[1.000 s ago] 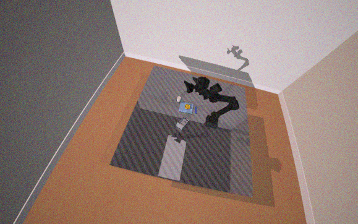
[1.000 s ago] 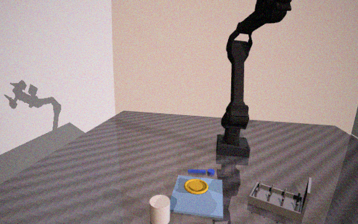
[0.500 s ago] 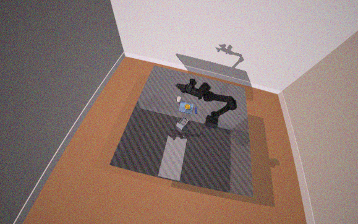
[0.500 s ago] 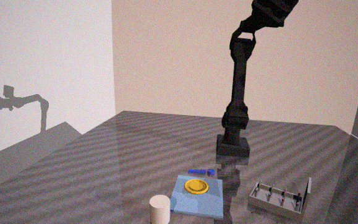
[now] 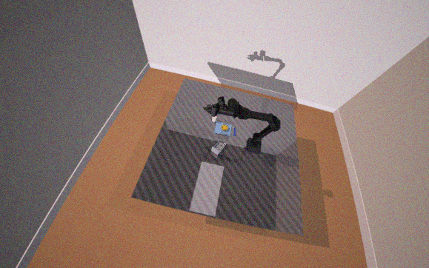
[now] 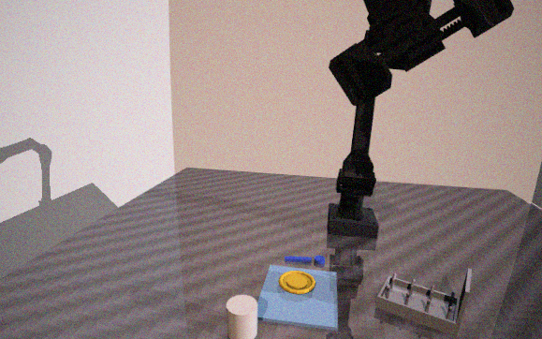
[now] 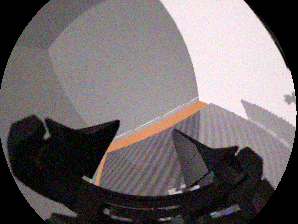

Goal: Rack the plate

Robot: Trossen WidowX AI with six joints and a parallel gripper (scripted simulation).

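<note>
Right now the small yellow plate is 18 cm behind my gripper tip, 13 cm to the right of it and 37 cm below it. Also, from my gripper tip: white dish rack 18 cm behind, 8 cm to the left, 37 cm below; then pale cylinder 5 cm behind, 19 cm to the right, 37 cm below; then light blue flat pad 16 cm behind, 12 cm to the right, 39 cm below.
</note>
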